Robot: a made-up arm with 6 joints. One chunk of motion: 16 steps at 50 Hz.
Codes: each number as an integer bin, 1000 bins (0 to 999) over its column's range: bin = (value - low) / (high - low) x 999, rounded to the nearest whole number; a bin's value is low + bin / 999 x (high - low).
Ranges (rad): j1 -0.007..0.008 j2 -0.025..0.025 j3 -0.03..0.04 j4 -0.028..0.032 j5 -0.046..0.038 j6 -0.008..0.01
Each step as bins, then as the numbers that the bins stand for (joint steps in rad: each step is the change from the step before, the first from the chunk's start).
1 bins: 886 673 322 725 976 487
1 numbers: 0.00630 0.00868 -0.00744 0.01554 0.03607 0.00077
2 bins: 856 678 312 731 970 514
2 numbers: 0.00585 0.00893 -0.00814 0.01590 0.03556 0.00126
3 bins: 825 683 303 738 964 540
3 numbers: 0.00539 0.00918 -0.00877 0.01632 0.03506 0.00173
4 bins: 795 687 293 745 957 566
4 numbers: 0.00494 0.00938 -0.00947 0.01674 0.03447 0.00220
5 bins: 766 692 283 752 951 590
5 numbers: 0.00450 0.00963 -0.01017 0.01717 0.03396 0.00263
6 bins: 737 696 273 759 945 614
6 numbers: 0.00407 0.00983 -0.01087 0.01759 0.03346 0.00306
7 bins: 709 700 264 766 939 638
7 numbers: 0.00365 0.01004 -0.01150 0.01801 0.03295 0.00350
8 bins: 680 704 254 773 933 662
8 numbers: 0.00321 0.01024 -0.01220 0.01843 0.03245 0.00393
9 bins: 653 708 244 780 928 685
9 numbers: 0.00280 0.01044 -0.01290 0.01885 0.03203 0.00434
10 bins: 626 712 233 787 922 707
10 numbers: 0.00240 0.01064 -0.01367 0.01927 0.03153 0.00474
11 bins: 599 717 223 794 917 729
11 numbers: 0.00199 0.01089 -0.01437 0.01969 0.03111 0.00514
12 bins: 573 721 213 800 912 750
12 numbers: 0.00160 0.01109 -0.01508 0.02005 0.03068 0.00551
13 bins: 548 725 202 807 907 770
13 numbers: 0.00123 0.01129 -0.01585 0.02047 0.03026 0.00587
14 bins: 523 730 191 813 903 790
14 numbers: 0.00085 0.01154 -0.01662 0.02083 0.02993 0.00623
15 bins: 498 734 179 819 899 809
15 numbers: 0.00048 0.01174 -0.01746 0.02119 0.02959 0.00658
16 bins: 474 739 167 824 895 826
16 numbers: 0.00012 0.01199 -0.01830 0.02149 0.02926 0.00688
